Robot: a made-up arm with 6 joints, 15 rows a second.
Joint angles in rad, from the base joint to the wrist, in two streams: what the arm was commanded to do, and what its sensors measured. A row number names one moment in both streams.
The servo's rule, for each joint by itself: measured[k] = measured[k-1] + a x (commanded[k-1-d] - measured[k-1]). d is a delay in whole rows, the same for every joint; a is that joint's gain. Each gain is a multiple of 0.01, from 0.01 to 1. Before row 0 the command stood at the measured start. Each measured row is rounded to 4 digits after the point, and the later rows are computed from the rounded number. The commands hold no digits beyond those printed.
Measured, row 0:
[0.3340 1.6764 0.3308 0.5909 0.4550 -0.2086]
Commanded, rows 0 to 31:
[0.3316 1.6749 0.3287 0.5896 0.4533 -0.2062]
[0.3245 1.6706 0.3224 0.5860 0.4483 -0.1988]
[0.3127 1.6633 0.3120 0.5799 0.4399 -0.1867]
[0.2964 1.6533 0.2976 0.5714 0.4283 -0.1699]
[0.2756 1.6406 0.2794 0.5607 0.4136 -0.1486]
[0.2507 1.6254 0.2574 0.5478 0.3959 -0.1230]
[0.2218 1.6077 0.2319 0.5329 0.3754 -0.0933]
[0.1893 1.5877 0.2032 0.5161 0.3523 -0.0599]
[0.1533 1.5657 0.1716 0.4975 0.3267 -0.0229]
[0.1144 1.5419 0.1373 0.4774 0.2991 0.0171]
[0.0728 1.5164 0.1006 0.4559 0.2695 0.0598]
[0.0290 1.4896 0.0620 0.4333 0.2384 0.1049]
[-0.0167 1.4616 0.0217 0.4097 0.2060 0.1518]
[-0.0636 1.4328 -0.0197 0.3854 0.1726 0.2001]
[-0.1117 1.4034 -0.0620 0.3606 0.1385 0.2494]
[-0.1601 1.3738 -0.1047 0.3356 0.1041 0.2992]
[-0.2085 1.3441 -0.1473 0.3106 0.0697 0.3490]
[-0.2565 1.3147 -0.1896 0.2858 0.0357 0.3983]
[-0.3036 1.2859 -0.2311 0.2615 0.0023 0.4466]
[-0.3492 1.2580 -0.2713 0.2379 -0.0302 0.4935]
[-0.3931 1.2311 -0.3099 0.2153 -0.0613 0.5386]
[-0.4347 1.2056 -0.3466 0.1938 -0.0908 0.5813]
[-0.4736 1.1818 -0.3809 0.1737 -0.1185 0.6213]
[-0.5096 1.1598 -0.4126 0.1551 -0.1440 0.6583]
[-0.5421 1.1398 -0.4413 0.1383 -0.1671 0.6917]
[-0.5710 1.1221 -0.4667 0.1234 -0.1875 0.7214]
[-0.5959 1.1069 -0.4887 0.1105 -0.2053 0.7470]
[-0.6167 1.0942 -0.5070 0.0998 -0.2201 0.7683]
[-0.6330 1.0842 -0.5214 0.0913 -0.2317 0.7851]
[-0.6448 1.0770 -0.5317 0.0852 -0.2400 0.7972]
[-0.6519 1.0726 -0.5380 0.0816 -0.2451 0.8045]
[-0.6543 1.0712 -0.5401 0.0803 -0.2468 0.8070]
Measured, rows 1 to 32:
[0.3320 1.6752 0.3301 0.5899 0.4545 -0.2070]
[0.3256 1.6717 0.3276 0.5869 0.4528 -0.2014]
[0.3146 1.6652 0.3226 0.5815 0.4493 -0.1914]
[0.2991 1.6560 0.3146 0.5737 0.4436 -0.1768]
[0.2791 1.6441 0.3033 0.5637 0.4355 -0.1576]
[0.2550 1.6297 0.2886 0.5515 0.4248 -0.1341]
[0.2268 1.6128 0.2705 0.5372 0.4115 -0.1064]
[0.1949 1.5935 0.2490 0.5210 0.3955 -0.0748]
[0.1595 1.5721 0.2242 0.5029 0.3769 -0.0395]
[0.1212 1.5488 0.1964 0.4833 0.3559 -0.0010]
[0.0801 1.5239 0.1657 0.4622 0.3326 0.0403]
[0.0367 1.4975 0.1325 0.4399 0.3072 0.0842]
[-0.0087 1.4699 0.0970 0.4166 0.2799 0.1302]
[-0.0554 1.4413 0.0597 0.3926 0.2509 0.1777]
[-0.1033 1.4121 0.0208 0.3680 0.2206 0.2265]
[-0.1516 1.3826 -0.0194 0.3431 0.1891 0.2759]
[-0.2000 1.3530 -0.0603 0.3181 0.1569 0.3256]
[-0.2480 1.3235 -0.1017 0.2932 0.1242 0.3750]
[-0.2953 1.2945 -0.1431 0.2688 0.0913 0.4237]
[-0.3411 1.2664 -0.1841 0.2450 0.0585 0.4712]
[-0.3853 1.2392 -0.2244 0.2221 0.0262 0.5170]
[-0.4273 1.2133 -0.2635 0.2003 -0.0054 0.5607]
[-0.4667 1.1890 -0.3011 0.1798 -0.0359 0.6019]
[-0.5032 1.1665 -0.3368 0.1608 -0.0651 0.6403]
[-0.5363 1.1459 -0.3702 0.1435 -0.0926 0.6753]
[-0.5658 1.1276 -0.4011 0.1280 -0.1182 0.7066]
[-0.5914 1.1117 -0.4291 0.1145 -0.1417 0.7341]
[-0.6129 1.0982 -0.4540 0.1032 -0.1629 0.7574]
[-0.6300 1.0874 -0.4756 0.0940 -0.1815 0.7762]
[-0.6426 1.0794 -0.4936 0.0872 -0.1973 0.7905]
[-0.6505 1.0742 -0.5078 0.0829 -0.2102 0.8000]
[-0.6537 1.0719 -0.5181 0.0809 -0.2201 0.8048]
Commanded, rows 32 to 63:
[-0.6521 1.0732 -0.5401 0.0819 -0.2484 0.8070]
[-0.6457 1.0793 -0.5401 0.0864 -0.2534 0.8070]
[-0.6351 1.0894 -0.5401 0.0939 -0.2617 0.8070]
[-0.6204 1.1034 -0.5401 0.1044 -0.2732 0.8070]
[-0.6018 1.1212 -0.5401 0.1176 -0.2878 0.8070]
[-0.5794 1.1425 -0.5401 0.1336 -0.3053 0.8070]
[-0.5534 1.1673 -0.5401 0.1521 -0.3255 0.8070]
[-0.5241 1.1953 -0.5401 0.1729 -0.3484 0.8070]
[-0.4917 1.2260 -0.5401 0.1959 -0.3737 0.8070]
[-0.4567 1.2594 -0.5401 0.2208 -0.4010 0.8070]
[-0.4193 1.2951 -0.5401 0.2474 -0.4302 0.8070]
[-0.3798 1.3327 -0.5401 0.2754 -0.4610 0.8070]
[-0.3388 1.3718 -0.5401 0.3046 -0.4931 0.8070]
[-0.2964 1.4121 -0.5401 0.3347 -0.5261 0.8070]
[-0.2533 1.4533 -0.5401 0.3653 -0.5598 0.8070]
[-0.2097 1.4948 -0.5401 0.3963 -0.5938 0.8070]
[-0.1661 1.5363 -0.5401 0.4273 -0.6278 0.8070]
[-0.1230 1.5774 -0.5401 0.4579 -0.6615 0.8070]
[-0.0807 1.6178 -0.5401 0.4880 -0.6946 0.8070]
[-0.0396 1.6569 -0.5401 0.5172 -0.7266 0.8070]
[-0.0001 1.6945 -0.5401 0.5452 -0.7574 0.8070]
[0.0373 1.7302 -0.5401 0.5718 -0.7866 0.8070]
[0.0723 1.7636 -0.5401 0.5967 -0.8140 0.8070]
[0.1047 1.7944 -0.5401 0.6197 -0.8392 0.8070]
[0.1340 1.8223 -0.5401 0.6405 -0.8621 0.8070]
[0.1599 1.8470 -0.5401 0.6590 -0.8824 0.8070]
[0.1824 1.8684 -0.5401 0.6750 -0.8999 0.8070]
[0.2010 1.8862 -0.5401 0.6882 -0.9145 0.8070]
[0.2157 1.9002 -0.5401 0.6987 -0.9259 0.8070]
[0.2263 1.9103 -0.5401 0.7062 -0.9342 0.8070]
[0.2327 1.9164 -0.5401 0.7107 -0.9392 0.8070]
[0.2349 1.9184 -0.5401 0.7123 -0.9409 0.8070]
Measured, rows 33 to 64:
[-0.6523 1.0729 -0.5251 0.0817 -0.2277 0.8063]
[-0.6467 1.0778 -0.5299 0.0853 -0.2346 0.8068]
[-0.6368 1.0867 -0.5332 0.0919 -0.2419 0.8069]
[-0.6229 1.0996 -0.5354 0.1015 -0.2504 0.8070]
[-0.6050 1.1162 -0.5369 0.1139 -0.2605 0.8070]
[-0.5832 1.1365 -0.5379 0.1291 -0.2726 0.8070]
[-0.5579 1.1602 -0.5386 0.1468 -0.2869 0.8070]
[-0.5292 1.1872 -0.5391 0.1669 -0.3035 0.8070]
[-0.4973 1.2171 -0.5394 0.1892 -0.3225 0.8070]
[-0.4628 1.2497 -0.5396 0.2135 -0.3437 0.8070]
[-0.4258 1.2847 -0.5398 0.2396 -0.3671 0.8070]
[-0.3867 1.3217 -0.5399 0.2672 -0.3925 0.8070]
[-0.3460 1.3603 -0.5400 0.2960 -0.4197 0.8070]
[-0.3038 1.4002 -0.5400 0.3258 -0.4484 0.8070]
[-0.2609 1.4411 -0.5400 0.3562 -0.4785 0.8070]
[-0.2174 1.4824 -0.5400 0.3871 -0.5096 0.8070]
[-0.1738 1.5239 -0.5400 0.4181 -0.5415 0.8070]
[-0.1306 1.5651 -0.5400 0.4487 -0.5739 0.8070]
[-0.0882 1.6057 -0.5400 0.4790 -0.6065 0.8070]
[-0.0469 1.6451 -0.5400 0.5084 -0.6389 0.8070]
[-0.0071 1.6831 -0.5400 0.5367 -0.6709 0.8070]
[0.0306 1.7194 -0.5400 0.5637 -0.7021 0.8070]
[0.0660 1.7534 -0.5400 0.5891 -0.7323 0.8070]
[0.0989 1.7850 -0.5400 0.6127 -0.7612 0.8070]
[0.1287 1.8137 -0.5400 0.6341 -0.7884 0.8070]
[0.1552 1.8393 -0.5400 0.6533 -0.8138 0.8070]
[0.1783 1.8617 -0.5400 0.6700 -0.8370 0.8070]
[0.1976 1.8806 -0.5400 0.6840 -0.8579 0.8070]
[0.2130 1.8957 -0.5400 0.6953 -0.8763 0.8070]
[0.2243 1.9069 -0.5400 0.7037 -0.8919 0.8070]
[0.2314 1.9142 -0.5400 0.7091 -0.9047 0.8070]
[0.2344 1.9174 -0.5400 0.7116 -0.9145 0.8070]

